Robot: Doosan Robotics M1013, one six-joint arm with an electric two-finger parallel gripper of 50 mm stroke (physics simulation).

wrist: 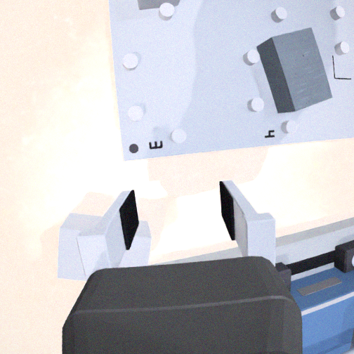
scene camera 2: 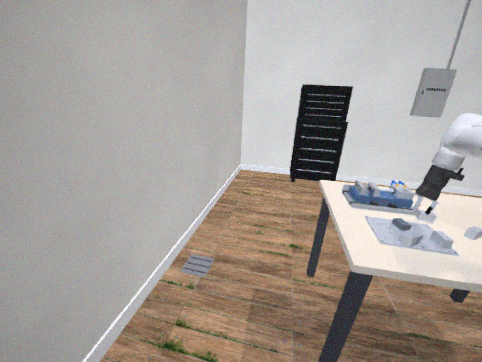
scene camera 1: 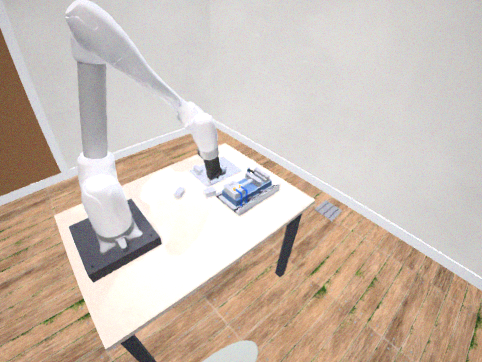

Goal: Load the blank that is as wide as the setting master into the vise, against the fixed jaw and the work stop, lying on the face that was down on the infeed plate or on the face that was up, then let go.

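Places are measured from the arm's base along level axes (x back, y left, z down), in metres.
Pixels of known places: gripper, between the fingertips: (scene camera 2: pixel 420 212) (scene camera 1: pixel 213 180); arm's base, origin of its link: (scene camera 1: pixel 117 231).
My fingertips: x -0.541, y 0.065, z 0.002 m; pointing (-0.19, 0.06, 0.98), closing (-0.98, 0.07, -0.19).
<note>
Ahead of a thing's pixels: the offset from my fingertips to its top centre. "spot": to the spot under its first point. Level surfaces: height alone.
My gripper (scene camera 1: pixel 217 178) (scene camera 2: pixel 424 206) (wrist: pixel 178 202) is open and empty, low over the table between the plate and the vise. A light grey block {dz +0.013, dx +0.049, dy -0.038 m} (scene camera 2: pixel 426 216) (wrist: pixel 69 246) lies on the table by the vise end; in the wrist view the left finger partly hides it. A dark grey block {dz +0.017, dx -0.099, dy +0.087 m} (scene camera 2: pixel 401 223) (wrist: pixel 302 70) lies among white pins on the pale plate {spot: dz +0.042, dx -0.196, dy +0.154 m} (scene camera 2: pixel 379 231) (wrist: pixel 165 95). Two light blocks {dz +0.006, dx -0.111, dy +0.194 m} (scene camera 2: pixel 411 238) {dz +0.006, dx +0.006, dy +0.163 m} (scene camera 2: pixel 442 239) also stand on it. The blue vise {dz -0.049, dx -0.124, dy -0.145 m} (scene camera 1: pixel 255 188) (scene camera 2: pixel 382 198) (wrist: pixel 327 320) shows no block clearly between its jaws. I cannot tell which block is the setting master.
Another light block {dz +0.014, dx +0.183, dy +0.050 m} (scene camera 1: pixel 179 192) (scene camera 2: pixel 473 232) lies on the table {dz +0.050 m} (scene camera 1: pixel 165 280), nearer the arm's base (scene camera 1: pixel 120 260). The vise's long grey side rail {dz +0.000, dx -0.132, dy -0.233 m} (scene camera 1: pixel 257 200) runs along its outer side. Short white pins stand up from the plate.
</note>
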